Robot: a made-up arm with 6 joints. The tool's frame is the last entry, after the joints. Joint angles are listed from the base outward.
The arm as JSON. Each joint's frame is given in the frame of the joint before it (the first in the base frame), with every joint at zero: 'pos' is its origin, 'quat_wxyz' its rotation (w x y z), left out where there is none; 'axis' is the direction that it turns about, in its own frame. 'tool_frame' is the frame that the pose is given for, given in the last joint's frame.
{
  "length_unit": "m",
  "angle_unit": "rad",
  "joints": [
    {
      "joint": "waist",
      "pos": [
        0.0,
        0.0,
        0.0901
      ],
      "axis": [
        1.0,
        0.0,
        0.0
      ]
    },
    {
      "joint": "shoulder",
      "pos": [
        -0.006,
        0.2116,
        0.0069
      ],
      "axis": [
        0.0,
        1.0,
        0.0
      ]
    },
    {
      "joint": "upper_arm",
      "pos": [
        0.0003,
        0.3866,
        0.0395
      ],
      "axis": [
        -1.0,
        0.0,
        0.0
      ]
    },
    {
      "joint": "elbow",
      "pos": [
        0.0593,
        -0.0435,
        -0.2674
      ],
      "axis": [
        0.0,
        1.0,
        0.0
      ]
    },
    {
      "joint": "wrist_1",
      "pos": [
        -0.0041,
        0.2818,
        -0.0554
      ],
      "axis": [
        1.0,
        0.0,
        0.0
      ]
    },
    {
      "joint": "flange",
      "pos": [
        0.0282,
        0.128,
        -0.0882
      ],
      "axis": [
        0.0,
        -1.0,
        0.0
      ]
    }
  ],
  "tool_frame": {
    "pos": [
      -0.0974,
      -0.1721,
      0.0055
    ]
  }
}
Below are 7 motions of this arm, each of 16 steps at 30 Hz.
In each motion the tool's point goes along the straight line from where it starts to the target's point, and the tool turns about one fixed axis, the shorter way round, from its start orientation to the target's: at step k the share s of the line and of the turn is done. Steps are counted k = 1, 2, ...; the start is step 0. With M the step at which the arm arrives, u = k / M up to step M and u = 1 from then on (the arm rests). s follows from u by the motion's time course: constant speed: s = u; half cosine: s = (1 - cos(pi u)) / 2; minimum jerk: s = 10 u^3 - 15 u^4 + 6 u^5.
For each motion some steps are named. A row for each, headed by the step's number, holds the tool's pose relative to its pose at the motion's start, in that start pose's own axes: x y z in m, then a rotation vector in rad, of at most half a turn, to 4 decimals.
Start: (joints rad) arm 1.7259 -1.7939 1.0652 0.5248 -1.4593 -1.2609
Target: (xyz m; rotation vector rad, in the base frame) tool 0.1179 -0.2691 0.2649 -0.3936 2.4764 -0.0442
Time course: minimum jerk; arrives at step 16
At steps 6, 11, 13, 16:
6: 0.0819 0.0111 0.0334 -0.3127 -0.0271 -0.1014
11: 0.2440 0.0330 0.0997 -0.9318 -0.0809 -0.3020
13: 0.2831 0.0382 0.1156 -1.0810 -0.0938 -0.3504
16: 0.2976 0.0402 0.1215 -1.1364 -0.0986 -0.3683

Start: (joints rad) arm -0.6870 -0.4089 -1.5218 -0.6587 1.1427 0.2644
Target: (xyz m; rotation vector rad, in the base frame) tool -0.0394 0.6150 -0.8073 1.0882 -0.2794 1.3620
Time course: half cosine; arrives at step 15
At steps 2, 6, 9, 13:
2: -0.0022 -0.0063 0.0276 -0.0131 0.0566 0.0090
6: -0.0178 -0.0500 0.2202 -0.1049 0.4524 0.0720
9: -0.0337 -0.0948 0.4172 -0.1988 0.8570 0.1363
13: -0.0493 -0.1385 0.6099 -0.2905 1.2528 0.1993

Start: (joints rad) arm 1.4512 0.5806 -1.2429 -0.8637 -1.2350 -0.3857
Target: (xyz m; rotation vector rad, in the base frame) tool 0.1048 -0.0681 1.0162 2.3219 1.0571 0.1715
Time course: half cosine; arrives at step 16
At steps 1, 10, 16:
1: 0.0000 -0.0006 0.0011 0.0072 0.0049 0.0056
10: 0.0007 -0.0419 0.0766 0.5187 0.3539 0.4013
16: 0.0011 -0.0605 0.1108 0.7503 0.5119 0.5804

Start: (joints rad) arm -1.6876 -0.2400 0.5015 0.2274 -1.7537 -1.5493
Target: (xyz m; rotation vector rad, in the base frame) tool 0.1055 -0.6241 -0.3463 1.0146 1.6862 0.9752
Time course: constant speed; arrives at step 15
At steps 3, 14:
3: -0.0049 0.0648 -0.0079 0.0812 0.0102 -0.2188
14: -0.0230 0.3025 -0.0369 0.3789 0.0478 -1.0210

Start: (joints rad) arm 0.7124 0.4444 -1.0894 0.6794 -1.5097 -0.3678
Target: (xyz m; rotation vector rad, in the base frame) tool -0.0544 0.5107 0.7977 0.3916 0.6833 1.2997
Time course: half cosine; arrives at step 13
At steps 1, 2, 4, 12, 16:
1: -0.0021 0.0004 -0.0003 0.0009 0.0005 0.0050
2: -0.0082 0.0016 -0.0014 0.0036 0.0021 0.0196
4: -0.0310 0.0061 -0.0052 0.0134 0.0079 0.0738
12: -0.1415 0.0279 -0.0237 0.0613 0.0359 0.3366
16: -0.1436 0.0283 -0.0240 0.0622 0.0365 0.3416

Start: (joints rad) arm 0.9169 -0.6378 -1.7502 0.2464 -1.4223 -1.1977
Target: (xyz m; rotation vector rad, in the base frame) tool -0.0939 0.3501 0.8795 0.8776 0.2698 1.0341
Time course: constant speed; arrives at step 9
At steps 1, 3, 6, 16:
1: 0.0111 -0.0027 -0.0052 -0.0033 0.0147 0.0401
3: 0.0332 -0.0080 -0.0155 -0.0098 0.0442 0.1204
6: 0.0665 -0.0159 -0.0311 -0.0195 0.0883 0.2409
16: 0.0997 -0.0239 -0.0466 -0.0293 0.1325 0.3613

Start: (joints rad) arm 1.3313 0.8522 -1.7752 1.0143 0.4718 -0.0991
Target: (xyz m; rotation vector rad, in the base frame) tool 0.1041 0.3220 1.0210 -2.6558 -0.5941 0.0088
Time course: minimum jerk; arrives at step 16
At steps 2, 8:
2: 0.0028 -0.0036 0.0050 -0.0050 -0.0097 0.0100
8: 0.0878 -0.1110 0.1562 -0.1565 -0.3030 0.3108

